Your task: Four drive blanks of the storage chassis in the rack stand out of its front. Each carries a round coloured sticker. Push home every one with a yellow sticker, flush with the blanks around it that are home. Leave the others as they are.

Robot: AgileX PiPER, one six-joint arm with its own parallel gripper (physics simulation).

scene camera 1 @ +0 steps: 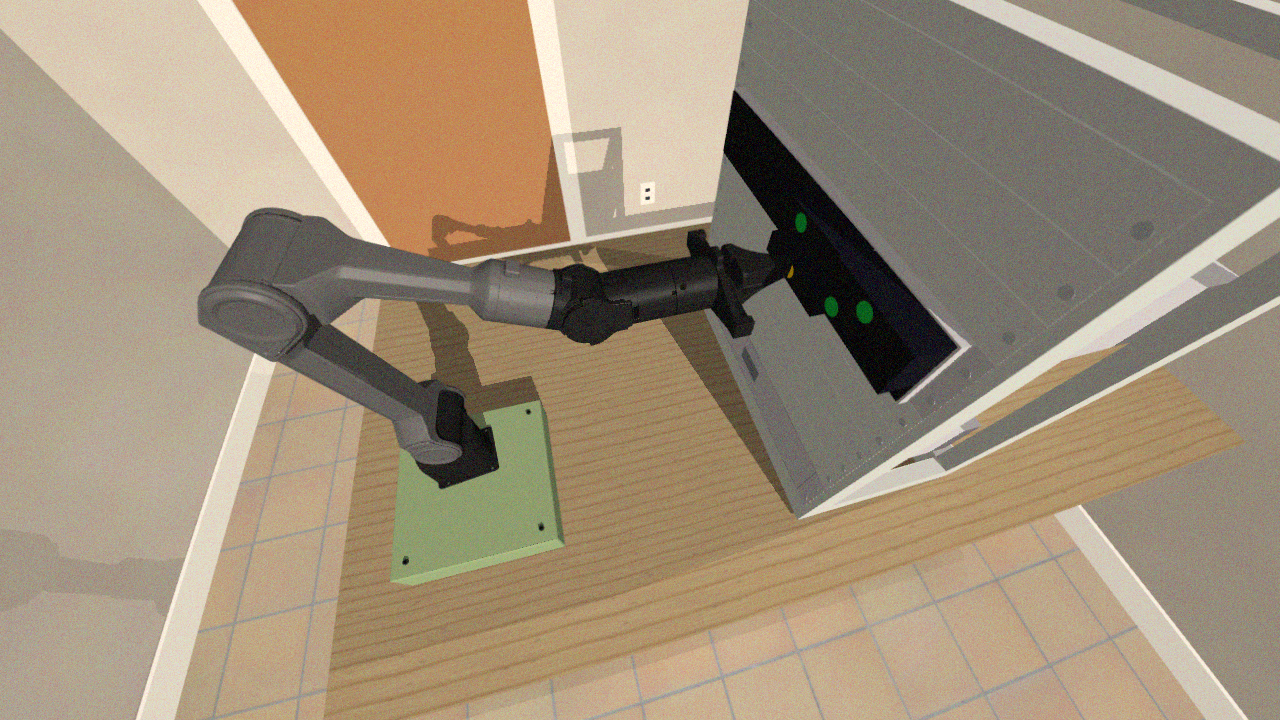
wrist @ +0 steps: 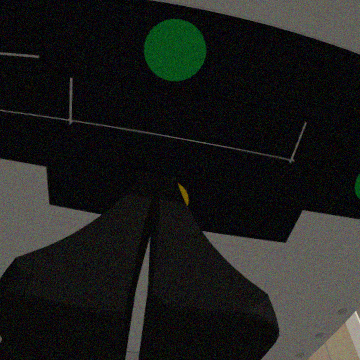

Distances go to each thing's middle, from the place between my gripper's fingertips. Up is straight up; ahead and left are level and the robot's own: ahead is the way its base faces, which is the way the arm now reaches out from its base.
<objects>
Now: hand 6 cm short of the yellow-stickered drive blank (scene camera 1: 806,278) and 2 cm to the left of it.
</objects>
